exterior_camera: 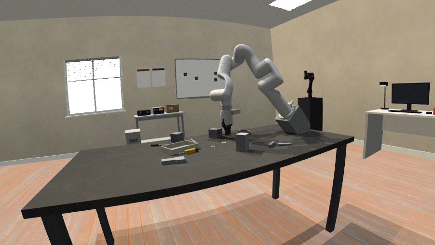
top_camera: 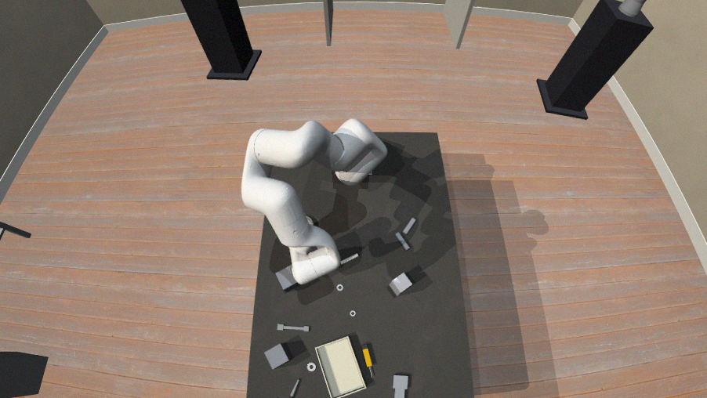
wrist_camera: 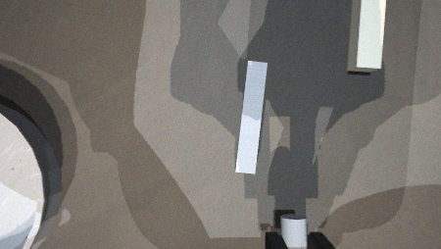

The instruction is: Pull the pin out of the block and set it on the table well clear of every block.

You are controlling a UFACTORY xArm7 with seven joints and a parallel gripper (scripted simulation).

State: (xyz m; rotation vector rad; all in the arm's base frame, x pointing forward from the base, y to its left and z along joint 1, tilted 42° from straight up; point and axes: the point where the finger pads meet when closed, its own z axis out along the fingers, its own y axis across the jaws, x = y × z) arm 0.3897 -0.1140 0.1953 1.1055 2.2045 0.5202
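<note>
Now: the grey bar 6 cm behind my hand, 4 cm to the left of it and 4 cm below it. From my hand the other things lie so: round dish: 15 cm behind, 8 cm to the right, 3 cm below; then cream bar: 5 cm behind, 13 cm to the left, 4 cm below; then taller grey block: 3 cm ahead, 33 cm to the left, 1 cm above.
</note>
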